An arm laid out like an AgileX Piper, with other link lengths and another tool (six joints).
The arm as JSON. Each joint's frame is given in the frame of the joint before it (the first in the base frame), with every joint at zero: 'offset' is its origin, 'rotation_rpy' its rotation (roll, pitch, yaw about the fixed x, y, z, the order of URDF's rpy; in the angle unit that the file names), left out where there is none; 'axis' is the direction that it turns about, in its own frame. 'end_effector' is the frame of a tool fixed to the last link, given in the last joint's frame.
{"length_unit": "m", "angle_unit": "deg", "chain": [
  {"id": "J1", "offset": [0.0, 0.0, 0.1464], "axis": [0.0, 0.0, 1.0]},
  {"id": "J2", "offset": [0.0, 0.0, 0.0], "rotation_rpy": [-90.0, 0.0, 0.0], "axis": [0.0, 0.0, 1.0]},
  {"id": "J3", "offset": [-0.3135, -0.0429, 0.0], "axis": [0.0, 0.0, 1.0]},
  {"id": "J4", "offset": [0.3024, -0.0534, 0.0], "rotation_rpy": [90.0, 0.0, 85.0], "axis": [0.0, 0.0, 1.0]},
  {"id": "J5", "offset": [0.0, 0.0, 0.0], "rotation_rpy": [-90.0, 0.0, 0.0], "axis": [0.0, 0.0, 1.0]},
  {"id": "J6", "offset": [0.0, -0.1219, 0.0], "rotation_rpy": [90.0, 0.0, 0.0], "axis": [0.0, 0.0, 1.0]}
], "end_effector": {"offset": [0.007, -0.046, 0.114], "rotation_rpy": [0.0, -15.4, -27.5]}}
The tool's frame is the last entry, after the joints.
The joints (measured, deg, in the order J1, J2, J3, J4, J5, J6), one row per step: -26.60 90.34 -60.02 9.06 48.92 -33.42; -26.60 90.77 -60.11 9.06 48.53 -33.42; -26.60 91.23 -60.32 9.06 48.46 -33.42; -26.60 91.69 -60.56 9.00 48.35 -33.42; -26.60 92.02 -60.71 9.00 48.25 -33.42; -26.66 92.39 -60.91 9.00 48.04 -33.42; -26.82 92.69 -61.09 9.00 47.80 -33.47; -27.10 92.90 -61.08 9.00 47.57 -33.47; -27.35 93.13 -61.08 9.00 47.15 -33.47; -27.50 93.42 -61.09 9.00 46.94 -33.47; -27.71 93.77 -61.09 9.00 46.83 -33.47; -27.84 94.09 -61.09 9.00 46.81 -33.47; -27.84 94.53 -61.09 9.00 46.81 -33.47; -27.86 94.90 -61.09 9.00 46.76 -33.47; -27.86 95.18 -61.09 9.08 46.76 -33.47; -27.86 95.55 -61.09 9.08 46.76 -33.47
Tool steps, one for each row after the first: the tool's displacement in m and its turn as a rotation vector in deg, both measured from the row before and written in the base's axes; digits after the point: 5 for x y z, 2 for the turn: 0.00159 -0.00100 -0.00198 -0.04 -0.03 -0.06; 0.00116 -0.00062 -0.00189 0.08 0.16 -0.01; 0.00137 -0.00094 -0.00165 -0.01 0.13 0.01; 0.00098 -0.00054 -0.00132 0.03 0.08 -0.01; 0.00137 -0.00129 -0.00115 -0.03 -0.03 -0.09; 0.00107 -0.00197 -0.00072 -0.08 -0.10 -0.15; -0.00042 -0.00223 -0.00129 -0.02 0.00 -0.31; 0.00033 -0.00248 -0.00111 -0.11 -0.15 -0.31; 0.00003 -0.00139 -0.00180 0.02 0.07 -0.18; -0.00061 -0.00150 -0.00245 0.10 0.22 -0.23; -0.00060 -0.00079 -0.00235 0.14 0.27 -0.13; -0.00026 0.00014 -0.00327 0.21 0.39 0.00; -0.00015 -0.00012 -0.00268 0.15 0.29 -0.03; -0.00009 0.00031 -0.00210 0.19 0.21 -0.04; -0.00026 0.00014 -0.00275 0.17 0.33 0.00
